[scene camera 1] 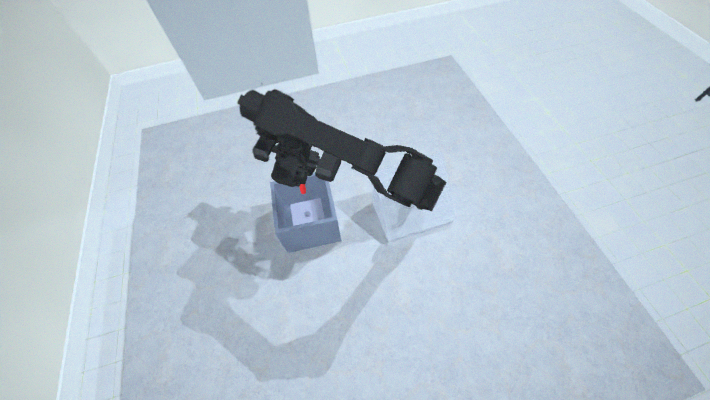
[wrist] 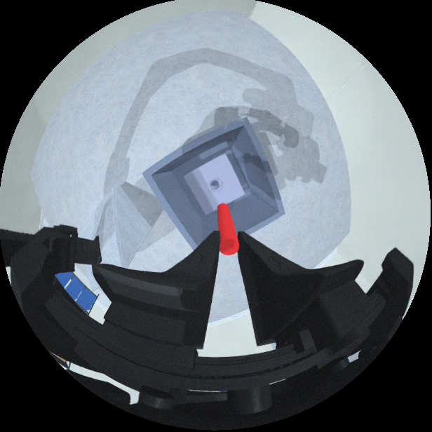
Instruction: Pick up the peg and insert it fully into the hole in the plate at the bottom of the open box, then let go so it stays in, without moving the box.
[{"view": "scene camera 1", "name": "gripper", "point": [300, 177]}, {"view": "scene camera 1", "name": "blue-grey box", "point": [326, 231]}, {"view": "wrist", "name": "gripper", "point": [227, 236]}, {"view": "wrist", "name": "blue-grey box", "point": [261, 204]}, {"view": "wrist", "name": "red peg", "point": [229, 244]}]
